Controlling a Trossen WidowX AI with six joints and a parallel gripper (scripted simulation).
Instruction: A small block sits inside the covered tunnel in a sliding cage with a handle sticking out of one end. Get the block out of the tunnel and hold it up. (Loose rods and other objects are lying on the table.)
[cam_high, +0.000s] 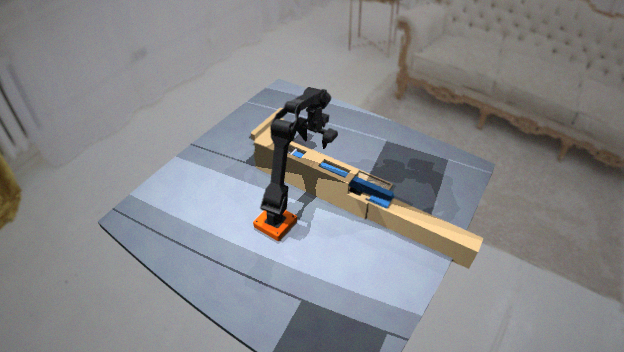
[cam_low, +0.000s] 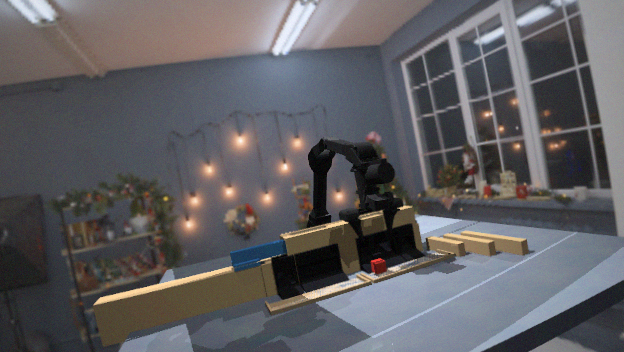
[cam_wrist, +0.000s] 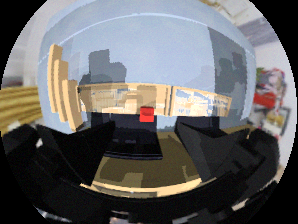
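My gripper tip is 1 cm past the red block and 9 cm above it. Round my gripper tip: tan covered tunnel (11 cm behind, 26 cm to the right, 4 cm below).
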